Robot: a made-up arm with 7 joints.
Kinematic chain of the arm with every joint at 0, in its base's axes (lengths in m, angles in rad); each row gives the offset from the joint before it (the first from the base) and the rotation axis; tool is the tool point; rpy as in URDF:
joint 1: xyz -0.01 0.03 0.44 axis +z
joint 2: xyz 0 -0.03 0.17 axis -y
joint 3: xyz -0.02 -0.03 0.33 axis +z
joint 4: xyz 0 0 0.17 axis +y
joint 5: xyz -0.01 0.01 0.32 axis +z
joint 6: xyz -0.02 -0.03 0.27 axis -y
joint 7: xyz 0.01 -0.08 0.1 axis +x
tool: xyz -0.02 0.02 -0.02 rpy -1.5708 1.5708 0
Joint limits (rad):
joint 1: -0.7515..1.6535
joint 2: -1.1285..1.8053
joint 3: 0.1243..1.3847
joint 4: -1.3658..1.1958
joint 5: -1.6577..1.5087
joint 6: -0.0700..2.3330
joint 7: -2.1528..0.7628
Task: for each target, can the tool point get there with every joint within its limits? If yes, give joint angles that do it. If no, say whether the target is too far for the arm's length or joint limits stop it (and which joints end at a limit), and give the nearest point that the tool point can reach.
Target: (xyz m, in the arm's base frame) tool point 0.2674 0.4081 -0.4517
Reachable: no: joint limits stop it (at a limit: joint 1, joint 2, joint 3, joint 4, joint 5, joint 7) | nearest point -0.2552 0.2401 -0.1626 | short by 0.620 m
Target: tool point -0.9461 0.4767 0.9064
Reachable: yes | joints -0.3845 1.4002 0.3930 0.5913 -1.2088 1.6840 -1.9160
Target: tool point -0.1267 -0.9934 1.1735
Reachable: yes | joints 1.3583 1.1169 0.6201 0.1409 -0.0343 0.1623 -0.0121
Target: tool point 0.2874 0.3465 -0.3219
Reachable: no: joint limits stop it (at a limit: joint 1, joint 2, joint 3, joint 4, joint 5, joint 7) | nearest point -0.2508 0.2458 -0.1489 | short by 0.574 m
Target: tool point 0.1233 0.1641 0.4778
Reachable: no: joint limits stop it (at a limit: joint 2, joint 4, joint 5, joint 6, joint 7) | nearest point 0.5096 0.5528 0.4391 | short by 0.549 m
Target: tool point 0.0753 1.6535 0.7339
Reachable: no: too far | nearest point 0.0500 1.1713 0.7790 | short by 0.485 m
